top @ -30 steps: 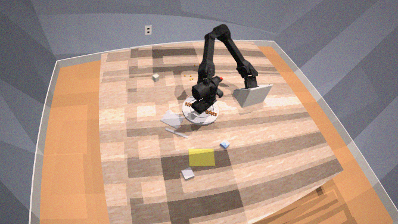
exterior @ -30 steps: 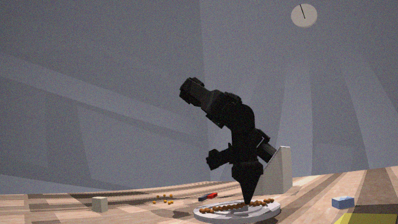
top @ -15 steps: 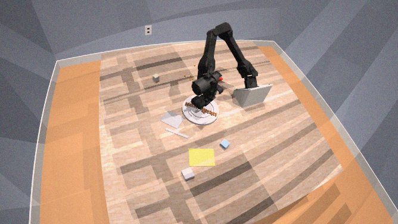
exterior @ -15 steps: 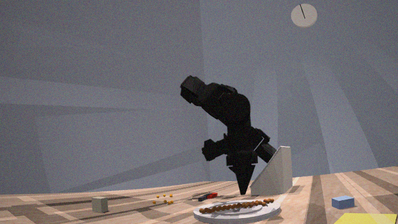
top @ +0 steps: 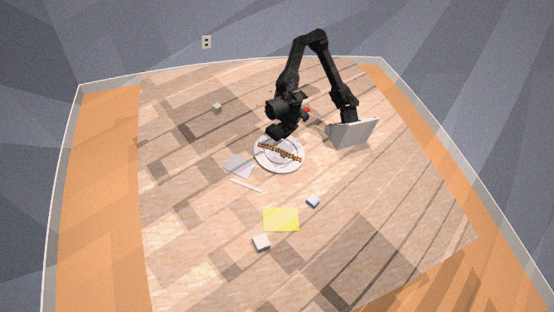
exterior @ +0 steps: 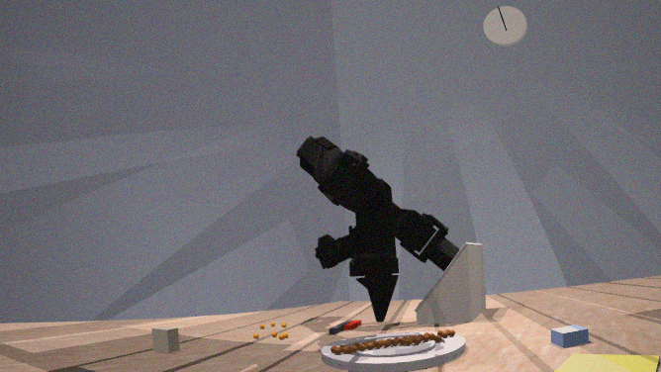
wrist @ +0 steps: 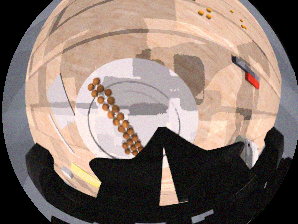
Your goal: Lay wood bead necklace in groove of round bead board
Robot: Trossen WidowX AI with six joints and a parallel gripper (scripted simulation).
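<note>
The grey sheet is 190 mm ahead of my gripper tip, 60 mm to the left of it and 40 mm below it. The rest, counted from my gripper tip: blue block (270 mm to the left, 30 mm below, 10 mm behind); then stick (200 mm ahead, 140 mm to the left, 40 mm below); then red-tipped tool (160 mm to the right, 150 mm behind, 40 mm below).
</note>
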